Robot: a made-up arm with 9 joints.
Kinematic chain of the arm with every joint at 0, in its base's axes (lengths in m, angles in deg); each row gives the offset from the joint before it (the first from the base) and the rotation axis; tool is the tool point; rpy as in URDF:
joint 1: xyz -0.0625 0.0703 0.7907 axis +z
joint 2: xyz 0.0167 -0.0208 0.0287 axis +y
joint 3: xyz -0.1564 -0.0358 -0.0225 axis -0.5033 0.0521 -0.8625
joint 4: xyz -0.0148 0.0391 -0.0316 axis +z
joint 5: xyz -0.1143 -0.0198 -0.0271 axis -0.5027 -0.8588 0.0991
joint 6: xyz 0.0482 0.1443 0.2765 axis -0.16 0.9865 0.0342
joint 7: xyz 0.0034 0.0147 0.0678 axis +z
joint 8: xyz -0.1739 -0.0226 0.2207 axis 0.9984 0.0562 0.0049
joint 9: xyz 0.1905 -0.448 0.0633 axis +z
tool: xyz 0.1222 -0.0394 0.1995 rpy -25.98 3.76 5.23
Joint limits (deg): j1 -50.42..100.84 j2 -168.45..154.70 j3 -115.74..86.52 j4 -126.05..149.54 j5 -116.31..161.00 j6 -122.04..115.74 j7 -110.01..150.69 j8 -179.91..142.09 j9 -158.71..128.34
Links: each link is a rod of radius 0.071 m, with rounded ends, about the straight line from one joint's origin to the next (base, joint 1, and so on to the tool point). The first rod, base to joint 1, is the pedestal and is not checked.
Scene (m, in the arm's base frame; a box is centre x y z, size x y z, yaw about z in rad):
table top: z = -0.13
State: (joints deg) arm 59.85 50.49 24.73 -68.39 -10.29 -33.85 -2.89 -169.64 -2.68
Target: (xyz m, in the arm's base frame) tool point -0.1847 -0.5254 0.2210
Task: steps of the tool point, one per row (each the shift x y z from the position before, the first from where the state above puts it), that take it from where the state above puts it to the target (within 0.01 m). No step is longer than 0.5 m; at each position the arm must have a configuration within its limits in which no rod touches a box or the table.
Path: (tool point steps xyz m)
1: -0.1996 -0.0174 -0.2929
2: -0.1828 -0.2524 -0.2611
3: -0.0859 -0.4341 -0.0909
4: 0.0597 -0.4595 0.1608

